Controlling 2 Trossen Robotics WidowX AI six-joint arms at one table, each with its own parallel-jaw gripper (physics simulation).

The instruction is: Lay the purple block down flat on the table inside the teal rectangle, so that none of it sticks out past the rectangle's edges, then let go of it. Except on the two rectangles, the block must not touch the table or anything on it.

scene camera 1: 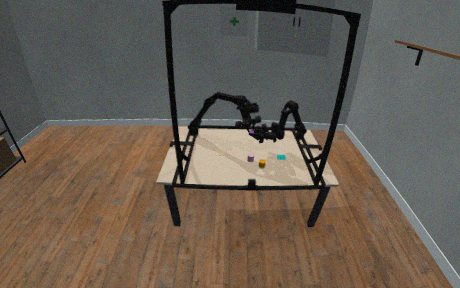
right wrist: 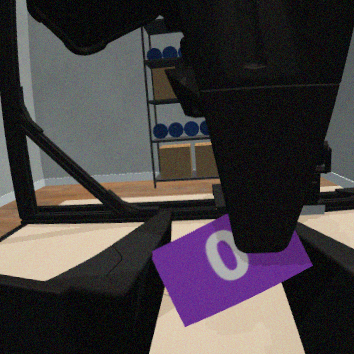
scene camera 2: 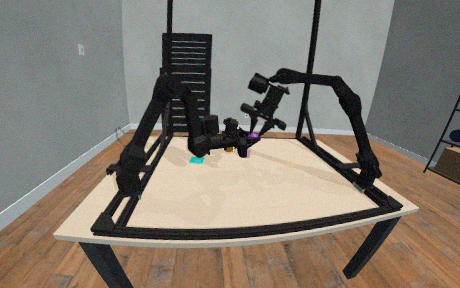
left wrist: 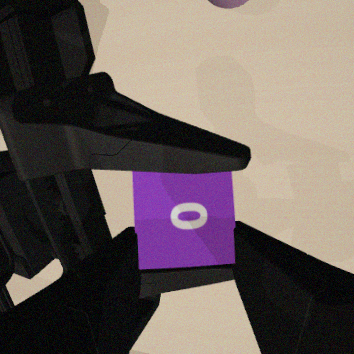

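Seen in the pictures: left gripper, between the fingertips: [scene camera 1: 251,132] [right wrist: 253,244] [scene camera 2: 253,136] [left wrist: 183,235]; right gripper, between the fingertips: [scene camera 1: 248,132] [right wrist: 222,225] [scene camera 2: 259,136] [left wrist: 253,215]; left arm's base, origin of its link: [scene camera 1: 193,133] [right wrist: 304,200] [scene camera 2: 363,184]; right arm's base, origin of its link: [scene camera 1: 299,137] [scene camera 2: 130,190].
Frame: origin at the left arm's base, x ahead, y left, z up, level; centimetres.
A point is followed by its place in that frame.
Observation:
The purple block [scene camera 1: 251,131] {x 47.5, y -15.1, z 14.4 cm} [scene camera 2: 254,135] {x 47.5, y -13.6, z 14.1 cm} [left wrist: 187,245] {x 47.2, y -14.6, z 14.6 cm} [right wrist: 187,290] {x 49.5, y -16.0, z 13.3 cm}, marked with a white 0, is held above the table. My left gripper [left wrist: 183,235] {x 47.6, y -14.4, z 13.6 cm} is shut on it from two opposite sides. My right gripper [left wrist: 253,215] {x 45.3, y -15.3, z 13.3 cm} [right wrist: 222,225] {x 45.3, y -15.3, z 13.3 cm} is closed on it too, its fingers meeting the block's other two edges in the left wrist view. One left finger covers part of the block in the right wrist view. The teal rectangle [scene camera 1: 281,157] {x 71.3, y -21.9, z -1.8 cm} [scene camera 2: 196,160] {x 71.4, y -20.7, z -1.8 cm} lies on the table, to the right of the block in scene camera 1.
A mauve cylinder [scene camera 1: 251,158] {x 48.8, y -30.1, z 1.3 cm} [scene camera 2: 248,154] {x 46.8, y -26.1, z 0.0 cm} [left wrist: 228,2] {x 48.1, y -25.6, z -0.2 cm} and an orange cylinder [scene camera 1: 262,164] {x 56.5, y -36.3, z 1.4 cm} [scene camera 2: 229,149] {x 56.0, y -31.9, z -0.4 cm} stand on the table near the teal rectangle. In scene camera 2 the right gripper partly hides both. A black frame [scene camera 1: 172,90] {x 7.9, y -60.4, z 59.7 cm} [scene camera 2: 210,232] {x 61.9, y 19.7, z -0.5 cm} surrounds the table.

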